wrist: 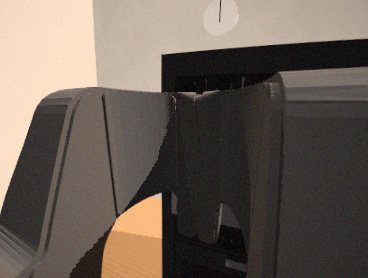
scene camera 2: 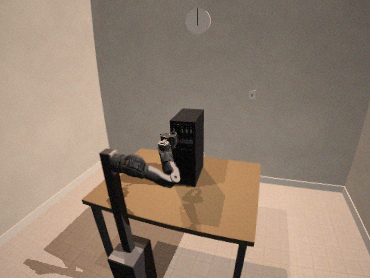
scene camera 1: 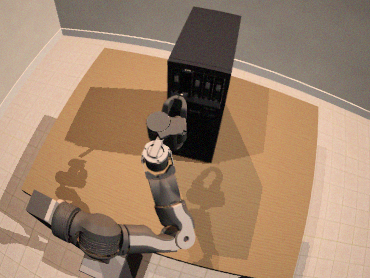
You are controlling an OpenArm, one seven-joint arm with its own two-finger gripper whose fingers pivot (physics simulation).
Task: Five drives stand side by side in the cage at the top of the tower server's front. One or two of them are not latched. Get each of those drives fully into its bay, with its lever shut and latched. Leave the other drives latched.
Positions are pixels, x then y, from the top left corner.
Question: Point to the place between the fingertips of my gripper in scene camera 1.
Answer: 179,101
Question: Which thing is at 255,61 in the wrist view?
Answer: A black tower server.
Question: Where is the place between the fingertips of my gripper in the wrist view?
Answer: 204,163
